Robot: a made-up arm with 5 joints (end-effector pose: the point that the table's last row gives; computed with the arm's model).
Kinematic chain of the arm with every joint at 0, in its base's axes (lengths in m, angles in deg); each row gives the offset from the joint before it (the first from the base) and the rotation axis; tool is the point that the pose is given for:
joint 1: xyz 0 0 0.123 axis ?
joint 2: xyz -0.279 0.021 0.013 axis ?
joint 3: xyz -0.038 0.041 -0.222 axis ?
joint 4: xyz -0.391 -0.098 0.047 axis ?
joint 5: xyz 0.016 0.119 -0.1 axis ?
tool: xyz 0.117 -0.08 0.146
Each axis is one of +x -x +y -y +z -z.
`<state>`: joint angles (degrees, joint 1 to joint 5).
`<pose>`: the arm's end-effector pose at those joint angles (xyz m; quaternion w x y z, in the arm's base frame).
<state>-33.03 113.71 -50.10 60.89 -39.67</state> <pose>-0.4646 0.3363 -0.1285 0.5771 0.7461 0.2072 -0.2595</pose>
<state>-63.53 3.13 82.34 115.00 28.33</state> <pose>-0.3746 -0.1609 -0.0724 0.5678 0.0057 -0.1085 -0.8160</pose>
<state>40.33 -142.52 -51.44 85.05 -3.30</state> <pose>-0.1599 -0.0881 0.8621 0.6815 -0.4846 -0.4765 0.2713</pose>
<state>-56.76 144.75 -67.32 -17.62 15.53</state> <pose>-0.5686 0.2870 -0.0786 0.0311 0.9094 -0.4147 -0.0090</pose>
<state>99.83 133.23 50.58 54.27 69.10</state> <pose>-0.0233 0.1518 0.7340 0.3912 -0.4197 -0.3755 0.7279</pose>
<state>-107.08 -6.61 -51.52 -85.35 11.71</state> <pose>0.6356 0.0414 -0.3284 0.2253 -0.6830 -0.6723 0.1754</pose>
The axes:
joint 1: +y
joint 2: +x
joint 3: +y
joint 4: -z
joint 5: +x

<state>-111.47 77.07 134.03 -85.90 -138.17</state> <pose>-0.1889 -0.2750 0.1148 0.0600 0.2419 0.7245 -0.6426</pose>
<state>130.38 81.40 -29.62 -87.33 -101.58</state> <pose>0.5911 0.5810 0.7900 0.8773 -0.3079 0.3189 0.1841</pose>
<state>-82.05 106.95 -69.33 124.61 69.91</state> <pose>-0.1463 0.7518 -0.2826 0.3846 -0.8071 -0.3090 0.3244</pose>
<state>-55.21 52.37 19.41 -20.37 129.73</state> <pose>-0.2515 0.3033 -0.5013 0.0683 0.8441 0.2334 0.4779</pose>
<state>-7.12 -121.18 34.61 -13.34 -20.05</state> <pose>-0.4757 0.0136 0.0046 0.3636 -0.8715 0.2512 -0.2123</pose>
